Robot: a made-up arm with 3 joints. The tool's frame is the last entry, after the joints. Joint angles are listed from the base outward.
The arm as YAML. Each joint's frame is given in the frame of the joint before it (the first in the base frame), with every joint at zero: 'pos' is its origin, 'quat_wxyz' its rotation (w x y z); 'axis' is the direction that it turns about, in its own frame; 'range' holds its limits. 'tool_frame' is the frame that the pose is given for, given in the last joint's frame.
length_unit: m
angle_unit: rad
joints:
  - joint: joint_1
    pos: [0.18, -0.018, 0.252]
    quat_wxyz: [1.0, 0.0, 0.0, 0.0]
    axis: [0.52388, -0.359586, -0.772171]
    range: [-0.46, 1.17]
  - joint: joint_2
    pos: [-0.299, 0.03, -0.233]
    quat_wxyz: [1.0, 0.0, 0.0, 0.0]
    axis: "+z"
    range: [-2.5, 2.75]
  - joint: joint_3
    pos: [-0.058, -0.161, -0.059]
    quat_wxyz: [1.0, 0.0, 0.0, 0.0]
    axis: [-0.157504, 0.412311, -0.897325]
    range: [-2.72, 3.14]
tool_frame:
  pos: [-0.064, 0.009, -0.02]
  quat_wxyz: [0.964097, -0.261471, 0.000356, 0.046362]
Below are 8 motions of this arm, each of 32 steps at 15 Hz.
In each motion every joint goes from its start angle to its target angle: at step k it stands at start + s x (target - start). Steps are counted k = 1, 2, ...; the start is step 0. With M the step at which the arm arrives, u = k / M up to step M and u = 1 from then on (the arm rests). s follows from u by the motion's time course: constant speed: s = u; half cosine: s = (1 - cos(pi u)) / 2; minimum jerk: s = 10 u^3 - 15 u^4 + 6 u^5.
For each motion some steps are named. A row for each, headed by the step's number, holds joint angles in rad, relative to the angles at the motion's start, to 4 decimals.
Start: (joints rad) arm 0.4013 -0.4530 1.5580
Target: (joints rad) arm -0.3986 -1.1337 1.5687
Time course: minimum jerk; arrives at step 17
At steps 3, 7, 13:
3: -0.0331 -0.0282 0.0004
7: -0.2703 -0.2301 0.0036
13: -0.7290 -0.6204 0.0098

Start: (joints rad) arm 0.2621 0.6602 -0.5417
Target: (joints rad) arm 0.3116 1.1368 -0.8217
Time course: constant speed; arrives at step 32
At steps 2, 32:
2: 0.0031 0.0298 -0.0175
32: 0.0495 0.4766 -0.2800

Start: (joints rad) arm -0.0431 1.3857 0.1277
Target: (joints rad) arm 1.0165 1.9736 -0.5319
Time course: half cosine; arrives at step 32
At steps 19, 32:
19: 0.6836 0.3793 -0.4255
32: 1.0596 0.5879 -0.6596

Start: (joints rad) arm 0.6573 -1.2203 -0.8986
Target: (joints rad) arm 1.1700 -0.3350 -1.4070
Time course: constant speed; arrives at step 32
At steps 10, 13, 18, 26, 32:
10: 0.1602 0.2767 -0.1589
13: 0.2083 0.3597 -0.2065
18: 0.2884 0.4980 -0.2860
26: 0.4166 0.7193 -0.4131
32: 0.5127 0.8853 -0.5084

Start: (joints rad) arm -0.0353 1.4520 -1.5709
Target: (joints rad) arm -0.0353 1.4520 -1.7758
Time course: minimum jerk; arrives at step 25
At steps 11, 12, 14, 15, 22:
11: 0.0000 0.0000 -0.0796
12: 0.0000 0.0000 -0.0948
14: 0.0000 0.0000 -0.1253
15: 0.0000 0.0000 -0.1399
22: 0.0000 0.0000 -0.2020

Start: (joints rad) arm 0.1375 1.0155 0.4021
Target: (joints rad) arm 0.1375 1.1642 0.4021
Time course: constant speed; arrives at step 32
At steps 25, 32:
25: 0.0000 0.1162 0.0000
32: 0.0000 0.1487 0.0000

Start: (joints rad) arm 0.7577 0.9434 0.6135
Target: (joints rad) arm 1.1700 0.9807 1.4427
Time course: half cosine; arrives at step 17
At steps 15, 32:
15: 0.3984 0.0360 0.8012
32: 0.4123 0.0373 0.8292

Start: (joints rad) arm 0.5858 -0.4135 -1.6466
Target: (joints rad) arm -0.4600 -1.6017 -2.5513
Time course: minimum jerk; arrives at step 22
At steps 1, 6, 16, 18, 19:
1: -0.0009 -0.0010 -0.0008
6: -0.1348 -0.1532 -0.1166
16: -0.9110 -1.0350 -0.7881
18: -0.9988 -1.1348 -0.8641
19: -1.0244 -1.1639 -0.8862

